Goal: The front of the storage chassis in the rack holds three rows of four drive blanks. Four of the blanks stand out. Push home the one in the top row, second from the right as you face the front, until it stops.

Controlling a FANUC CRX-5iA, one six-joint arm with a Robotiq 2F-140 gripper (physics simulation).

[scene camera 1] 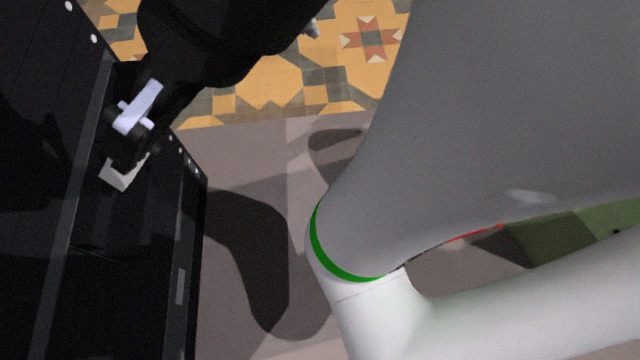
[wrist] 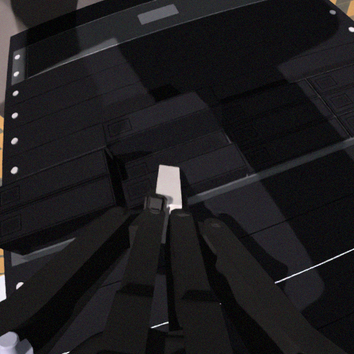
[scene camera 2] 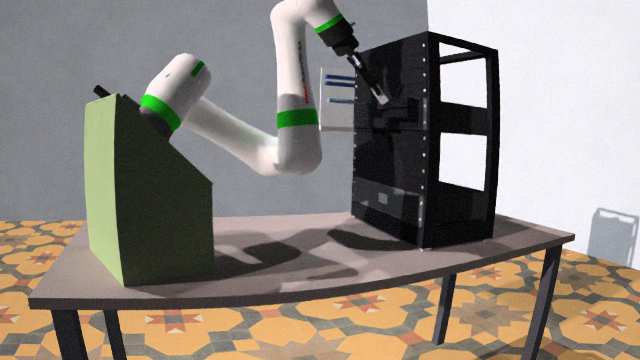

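Where they show: gripper, fingertip midpoint: point(scene camera 1: 115, 179) point(scene camera 2: 384, 102); arm's base at its link origin: point(scene camera 2: 141, 139).
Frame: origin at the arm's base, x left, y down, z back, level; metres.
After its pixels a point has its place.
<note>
The target blank point(wrist: 210, 165), top row and second from the right, shows in the upside-down wrist view. Its face looks nearly level with the blank below it; whether it is against its stop I cannot tell. My gripper point(scene camera 1: 122, 175) @[y -0.115, x 0.146, z -0.690 m] point(scene camera 2: 382, 97) @[y -0.115, x 0.146, z -0.690 m] point(wrist: 166, 181) is shut and empty, its pale tips over the target's face; contact is not clear. In the rightmost column the top blank point(wrist: 65, 215) and middle blank point(wrist: 60, 180) stand out. The bottom-row blank point(wrist: 160, 117) in the target's column stands out too. The fingers hide part of the target's upper edge.
The black rack point(scene camera 2: 429, 165) @[y 0.057, x -0.034, z -0.746 m] stands on the table point(scene camera 2: 320, 290) @[y 0.301, x -0.220, z -0.395 m]. The protruding rightmost blanks are close beside the fingers. A green pedestal point(scene camera 2: 165, 230) @[y 0.187, x -0.146, z -0.075 m] carries the arm. A pale panel with blue bars point(scene camera 2: 340, 77) shows behind the rack's left side.
</note>
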